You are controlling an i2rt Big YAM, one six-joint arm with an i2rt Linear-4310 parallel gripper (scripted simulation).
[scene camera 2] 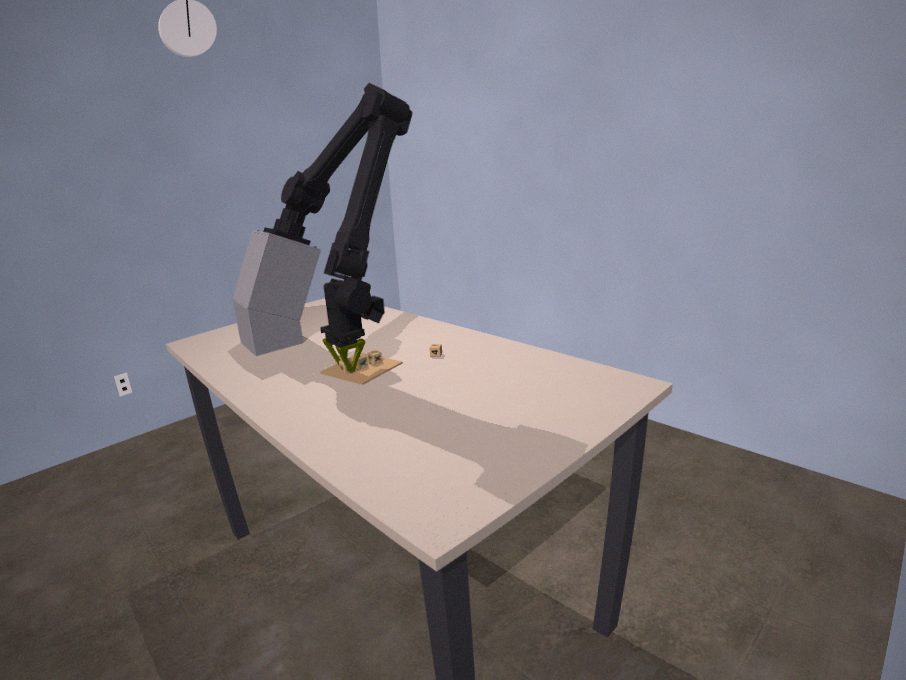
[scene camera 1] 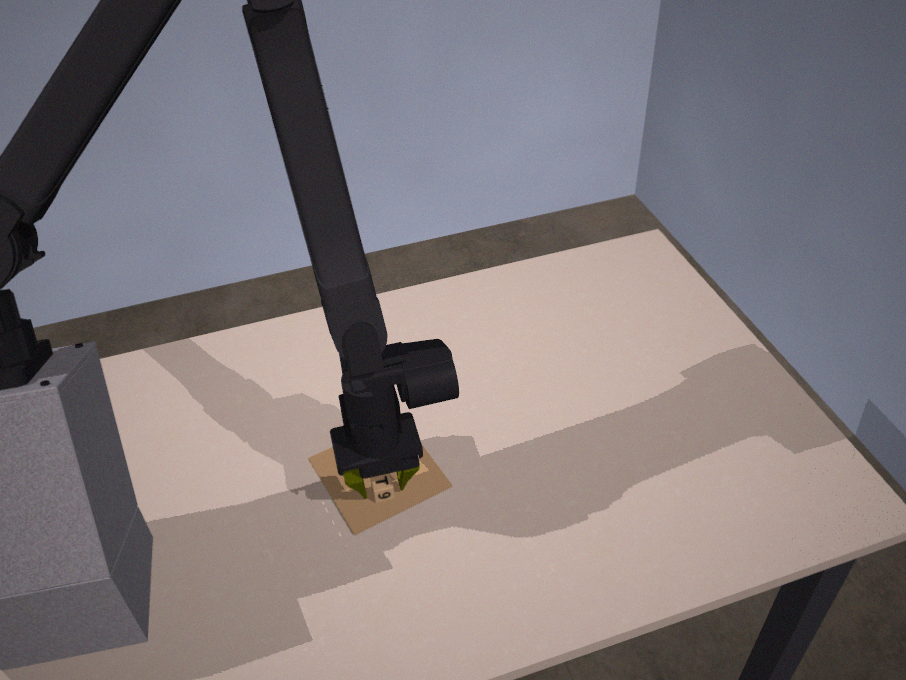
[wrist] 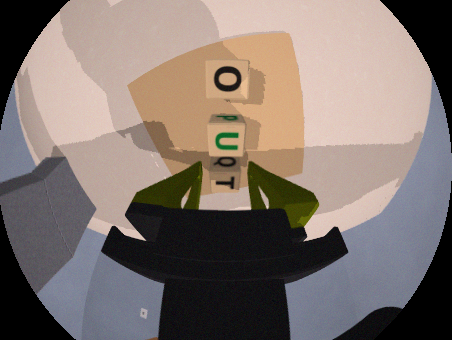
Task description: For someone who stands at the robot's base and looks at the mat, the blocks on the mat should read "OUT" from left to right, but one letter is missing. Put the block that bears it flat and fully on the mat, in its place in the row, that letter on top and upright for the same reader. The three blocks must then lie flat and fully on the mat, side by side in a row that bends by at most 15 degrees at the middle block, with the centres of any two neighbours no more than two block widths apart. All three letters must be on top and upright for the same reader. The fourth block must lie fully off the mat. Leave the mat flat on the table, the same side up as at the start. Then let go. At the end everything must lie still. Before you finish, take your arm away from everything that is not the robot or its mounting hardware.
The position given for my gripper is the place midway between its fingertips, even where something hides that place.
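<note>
In scene camera 1 I can see my gripper (scene camera 1: 383, 490), and there's a mat (scene camera 1: 360, 514) there too. Scene camera 2 has the mat (scene camera 2: 360, 376) along with my gripper (scene camera 2: 347, 369). And the wrist view, well, that shows my gripper (wrist: 225, 166) and the mat (wrist: 171, 100) as well.
</note>
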